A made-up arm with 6 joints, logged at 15 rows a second.
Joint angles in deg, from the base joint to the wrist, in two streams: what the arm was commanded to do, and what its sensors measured. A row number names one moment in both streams.
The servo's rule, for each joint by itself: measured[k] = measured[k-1] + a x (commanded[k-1-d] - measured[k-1]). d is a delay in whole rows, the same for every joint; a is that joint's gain. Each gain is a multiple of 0.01, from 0.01 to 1. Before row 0 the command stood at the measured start. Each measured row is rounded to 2 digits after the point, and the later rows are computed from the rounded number. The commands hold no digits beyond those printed.
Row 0, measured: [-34.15, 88.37, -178.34, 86.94, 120.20, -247.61]
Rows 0 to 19, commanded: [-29.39, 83.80, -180.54, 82.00, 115.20, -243.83]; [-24.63, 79.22, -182.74, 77.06, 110.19, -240.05]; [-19.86, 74.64, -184.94, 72.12, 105.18, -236.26]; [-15.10, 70.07, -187.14, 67.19, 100.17, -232.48]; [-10.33, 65.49, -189.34, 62.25, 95.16, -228.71]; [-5.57, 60.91, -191.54, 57.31, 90.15, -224.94]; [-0.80, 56.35, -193.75, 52.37, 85.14, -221.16]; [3.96, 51.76, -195.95, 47.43, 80.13, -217.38]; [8.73, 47.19, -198.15, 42.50, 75.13, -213.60]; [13.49, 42.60, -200.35, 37.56, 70.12, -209.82]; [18.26, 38.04, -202.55, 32.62, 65.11, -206.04]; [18.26, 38.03, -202.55, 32.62, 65.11, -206.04]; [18.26, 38.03, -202.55, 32.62, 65.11, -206.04]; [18.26, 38.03, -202.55, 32.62, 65.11, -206.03]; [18.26, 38.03, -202.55, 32.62, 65.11, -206.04]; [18.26, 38.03, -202.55, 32.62, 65.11, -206.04]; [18.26, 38.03, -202.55, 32.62, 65.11, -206.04]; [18.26, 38.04, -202.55, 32.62, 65.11, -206.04]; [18.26, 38.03, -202.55, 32.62, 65.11, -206.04]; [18.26, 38.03, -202.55, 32.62, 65.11, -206.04]
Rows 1 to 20, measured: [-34.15, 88.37, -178.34, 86.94, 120.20, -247.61]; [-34.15, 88.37, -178.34, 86.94, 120.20, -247.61]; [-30.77, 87.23, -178.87, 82.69, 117.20, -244.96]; [-26.41, 85.23, -179.80, 77.85, 112.99, -241.52]; [-21.76, 82.58, -181.03, 72.92, 108.30, -237.84]; [-17.03, 79.45, -182.50, 67.99, 103.42, -234.09]; [-12.27, 75.96, -184.14, 63.05, 98.46, -230.32]; [-7.51, 72.20, -185.92, 58.11, 93.47, -226.55]; [-2.75, 68.24, -187.80, 53.17, 88.47, -222.78]; [2.01, 64.12, -189.76, 48.23, 83.47, -219.00]; [6.78, 59.89, -191.77, 43.30, 78.47, -215.22]; [11.54, 55.57, -193.83, 38.36, 73.46, -211.44]; [16.31, 51.19, -195.92, 33.42, 68.45, -207.66]; [17.69, 47.90, -197.51, 32.73, 66.45, -206.53]; [18.09, 45.43, -198.72, 32.64, 65.65, -206.19]; [18.21, 43.58, -199.64, 32.62, 65.33, -206.08]; [18.25, 42.19, -200.34, 32.62, 65.20, -206.05]; [18.26, 41.15, -200.87, 32.62, 65.15, -206.04]; [18.26, 40.37, -201.27, 32.62, 65.13, -206.04]; [18.26, 39.79, -201.58, 32.62, 65.12, -206.04]
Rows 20 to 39, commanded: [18.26, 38.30, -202.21, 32.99, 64.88, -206.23]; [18.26, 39.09, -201.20, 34.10, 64.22, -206.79]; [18.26, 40.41, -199.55, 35.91, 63.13, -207.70]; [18.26, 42.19, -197.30, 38.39, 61.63, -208.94]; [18.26, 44.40, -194.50, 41.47, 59.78, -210.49]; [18.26, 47.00, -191.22, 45.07, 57.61, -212.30]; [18.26, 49.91, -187.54, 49.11, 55.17, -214.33]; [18.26, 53.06, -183.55, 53.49, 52.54, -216.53]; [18.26, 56.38, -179.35, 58.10, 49.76, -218.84]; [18.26, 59.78, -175.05, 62.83, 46.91, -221.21]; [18.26, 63.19, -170.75, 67.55, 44.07, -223.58]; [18.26, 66.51, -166.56, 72.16, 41.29, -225.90]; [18.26, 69.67, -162.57, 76.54, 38.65, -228.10]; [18.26, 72.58, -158.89, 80.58, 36.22, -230.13]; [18.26, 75.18, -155.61, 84.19, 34.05, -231.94]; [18.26, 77.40, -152.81, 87.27, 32.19, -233.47]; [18.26, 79.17, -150.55, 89.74, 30.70, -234.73]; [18.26, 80.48, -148.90, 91.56, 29.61, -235.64]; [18.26, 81.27, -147.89, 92.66, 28.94, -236.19]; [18.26, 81.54, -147.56, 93.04, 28.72, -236.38]
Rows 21 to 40, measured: [18.26, 39.35, -201.81, 32.62, 65.11, -206.04]; [18.26, 39.02, -201.99, 32.62, 65.11, -206.04]; [18.26, 38.84, -202.04, 32.94, 64.97, -206.17]; [18.26, 38.90, -201.84, 33.94, 64.52, -206.60]; [18.26, 39.28, -201.29, 35.63, 63.69, -207.37]; [18.26, 40.01, -200.33, 38.00, 62.45, -208.47]; [18.26, 41.11, -198.93, 40.98, 60.85, -209.88]; [18.26, 42.58, -197.08, 44.50, 58.91, -211.57]; [18.26, 44.41, -194.79, 48.46, 56.67, -213.50]; [18.26, 46.57, -192.09, 52.79, 54.19, -215.62]; [18.26, 49.02, -189.03, 57.36, 51.53, -217.87]; [18.26, 51.71, -185.67, 62.06, 48.76, -220.21]; [18.26, 54.58, -182.09, 66.78, 45.95, -222.57]; [18.26, 57.56, -178.36, 71.41, 43.15, -224.90]; [18.26, 60.59, -174.57, 75.82, 40.45, -227.14]; [18.26, 63.59, -170.81, 79.91, 37.91, -229.23]; [18.26, 66.49, -167.16, 83.59, 35.59, -231.13]; [18.26, 69.22, -163.72, 86.75, 33.55, -232.77]; [18.26, 71.71, -160.56, 89.32, 31.84, -234.14]; [18.26, 73.90, -157.76, 91.25, 30.50, -235.19]
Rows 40 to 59, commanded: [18.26, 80.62, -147.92, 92.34, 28.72, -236.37]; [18.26, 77.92, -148.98, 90.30, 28.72, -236.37]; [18.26, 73.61, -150.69, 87.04, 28.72, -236.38]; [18.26, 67.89, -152.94, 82.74, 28.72, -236.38]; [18.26, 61.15, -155.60, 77.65, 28.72, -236.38]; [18.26, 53.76, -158.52, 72.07, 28.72, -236.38]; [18.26, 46.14, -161.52, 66.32, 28.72, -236.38]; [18.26, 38.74, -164.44, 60.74, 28.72, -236.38]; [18.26, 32.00, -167.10, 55.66, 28.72, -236.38]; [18.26, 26.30, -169.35, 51.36, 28.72, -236.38]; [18.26, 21.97, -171.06, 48.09, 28.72, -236.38]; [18.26, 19.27, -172.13, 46.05, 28.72, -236.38]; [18.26, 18.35, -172.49, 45.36, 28.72, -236.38]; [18.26, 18.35, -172.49, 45.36, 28.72, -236.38]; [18.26, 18.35, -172.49, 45.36, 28.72, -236.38]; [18.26, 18.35, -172.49, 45.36, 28.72, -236.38]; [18.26, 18.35, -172.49, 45.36, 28.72, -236.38]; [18.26, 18.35, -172.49, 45.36, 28.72, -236.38]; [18.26, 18.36, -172.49, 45.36, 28.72, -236.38]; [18.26, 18.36, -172.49, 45.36, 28.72, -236.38]
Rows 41 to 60, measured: [18.26, 75.74, -155.39, 92.46, 29.56, -235.89]; [18.26, 77.19, -153.51, 92.96, 29.06, -236.23]; [18.26, 78.05, -152.17, 92.43, 28.86, -236.33]; [18.26, 78.02, -151.40, 90.60, 28.78, -236.36]; [18.26, 76.92, -151.23, 87.54, 28.74, -236.37]; [18.26, 74.66, -151.64, 83.41, 28.73, -236.38]; [18.26, 71.28, -152.59, 78.46, 28.72, -236.38]; [18.26, 66.90, -154.01, 72.96, 28.72, -236.38]; [18.26, 61.71, -155.81, 67.25, 28.72, -236.38]; [18.26, 55.97, -157.88, 61.65, 28.72, -236.38]; [18.26, 49.98, -160.09, 56.50, 28.72, -236.38]; [18.26, 44.06, -162.31, 52.08, 28.72, -236.38]; [18.26, 38.54, -164.41, 48.65, 28.72, -236.38]; [18.26, 33.72, -166.26, 46.41, 28.72, -236.38]; [18.26, 29.88, -167.76, 45.51, 28.72, -236.38]; [18.26, 27.00, -168.90, 45.38, 28.72, -236.38]; [18.26, 24.84, -169.76, 45.36, 28.72, -236.38]; [18.26, 23.22, -170.42, 45.36, 28.72, -236.38]; [18.26, 22.00, -170.92, 45.36, 28.72, -236.38]; [18.26, 21.09, -171.30, 45.36, 28.72, -236.38]
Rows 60 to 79, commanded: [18.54, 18.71, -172.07, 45.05, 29.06, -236.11]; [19.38, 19.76, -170.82, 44.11, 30.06, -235.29]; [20.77, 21.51, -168.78, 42.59, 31.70, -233.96]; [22.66, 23.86, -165.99, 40.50, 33.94, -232.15]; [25.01, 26.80, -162.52, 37.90, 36.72, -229.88]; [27.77, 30.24, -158.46, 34.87, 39.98, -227.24]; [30.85, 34.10, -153.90, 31.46, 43.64, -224.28]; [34.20, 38.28, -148.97, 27.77, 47.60, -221.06]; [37.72, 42.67, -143.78, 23.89, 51.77, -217.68]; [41.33, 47.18, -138.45, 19.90, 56.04, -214.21]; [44.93, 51.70, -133.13, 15.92, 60.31, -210.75]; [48.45, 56.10, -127.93, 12.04, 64.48, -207.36]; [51.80, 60.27, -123.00, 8.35, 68.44, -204.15]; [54.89, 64.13, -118.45, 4.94, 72.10, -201.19]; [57.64, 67.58, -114.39, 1.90, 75.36, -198.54]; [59.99, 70.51, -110.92, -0.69, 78.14, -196.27]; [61.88, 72.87, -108.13, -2.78, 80.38, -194.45]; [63.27, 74.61, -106.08, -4.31, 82.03, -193.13]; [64.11, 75.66, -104.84, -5.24, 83.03, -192.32]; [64.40, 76.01, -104.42, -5.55, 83.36, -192.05]
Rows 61 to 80, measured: [18.26, 20.41, -171.59, 45.36, 28.72, -236.38]; [18.26, 19.90, -171.81, 45.36, 28.72, -236.38]; [18.46, 19.60, -171.87, 45.09, 28.92, -236.19]; [19.11, 19.64, -171.62, 44.25, 29.60, -235.56]; [20.29, 20.11, -170.94, 42.82, 30.86, -234.44]; [21.97, 21.05, -169.75, 40.82, 32.71, -232.84]; [24.13, 22.49, -168.01, 38.31, 35.12, -230.77]; [26.71, 24.43, -165.72, 35.35, 38.04, -228.30]; [29.65, 26.85, -162.88, 32.00, 41.40, -225.49]; [32.88, 29.71, -159.54, 28.36, 45.12, -222.39]; [36.32, 32.95, -155.76, 24.52, 49.11, -219.09]; [39.88, 36.51, -151.61, 20.55, 53.27, -215.67]; [43.47, 40.31, -147.17, 16.57, 57.49, -212.23]; [47.01, 44.26, -142.55, 12.67, 61.68, -208.82]; [50.41, 48.26, -137.86, 8.95, 65.74, -205.55]; [53.59, 52.23, -133.20, 5.50, 69.56, -202.50]; [56.47, 56.07, -128.69, 2.40, 73.04, -199.73]; [58.97, 59.68, -124.43, -0.26, 76.10, -197.31]; [61.04, 62.98, -120.52, -2.43, 78.67, -195.31]; [62.62, 65.89, -117.05, -4.05, 80.69, -193.78]
